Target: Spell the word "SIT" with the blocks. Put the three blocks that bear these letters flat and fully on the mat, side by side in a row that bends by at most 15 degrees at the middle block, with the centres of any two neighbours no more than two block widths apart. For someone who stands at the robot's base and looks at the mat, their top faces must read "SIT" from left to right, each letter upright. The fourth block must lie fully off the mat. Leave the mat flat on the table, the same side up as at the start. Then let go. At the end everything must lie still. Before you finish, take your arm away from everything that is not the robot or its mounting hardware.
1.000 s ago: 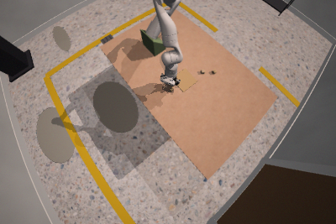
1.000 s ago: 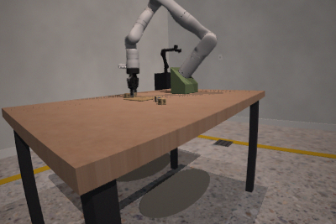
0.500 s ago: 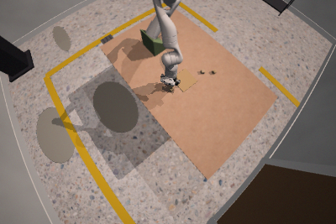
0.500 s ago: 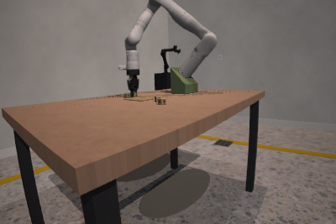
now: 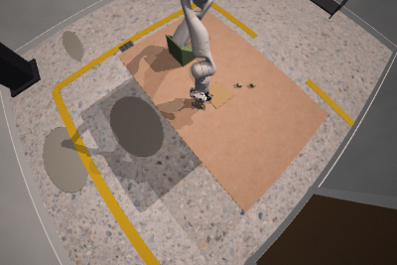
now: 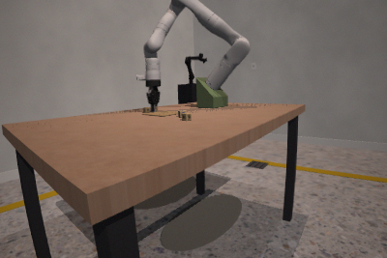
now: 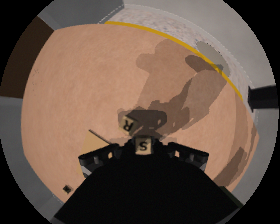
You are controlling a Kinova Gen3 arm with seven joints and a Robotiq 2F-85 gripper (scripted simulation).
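Right now the tan mat is 3 cm ahead of my hand, 11 cm to the left of it and 2 cm below it.
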